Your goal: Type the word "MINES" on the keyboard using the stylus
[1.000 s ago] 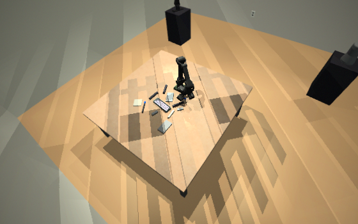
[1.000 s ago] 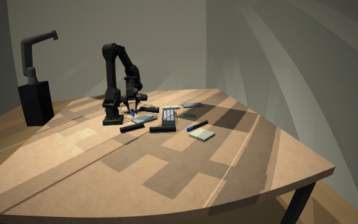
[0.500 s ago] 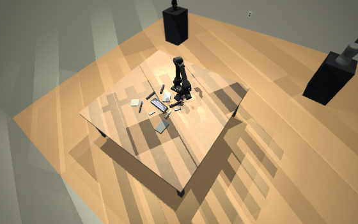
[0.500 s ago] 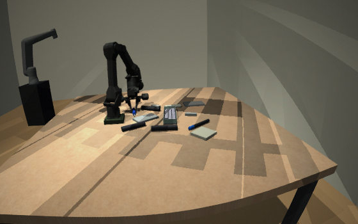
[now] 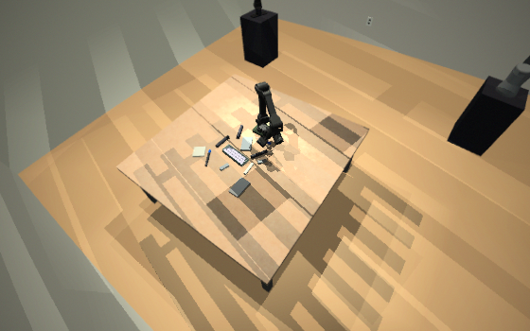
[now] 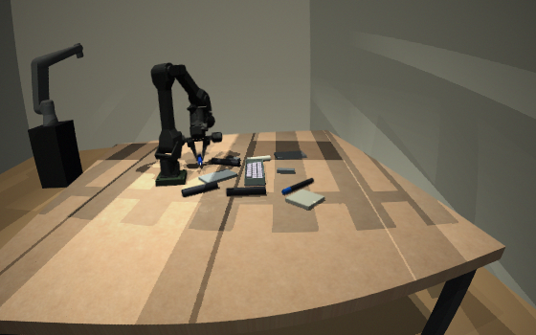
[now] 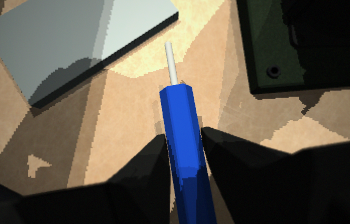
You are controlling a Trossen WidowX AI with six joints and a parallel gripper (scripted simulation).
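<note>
Right now my gripper tip is 230 mm short of the white cylinder, 70 mm to the right of it and 30 mm above it. The rest, counted from my gripper tip: blue stylus: 10 mm to the right; blue pen: 310 mm ahead, 230 mm to the right, 30 mm below; grey slab: 90 mm to the right, 70 mm ahead, 30 mm below.
</note>
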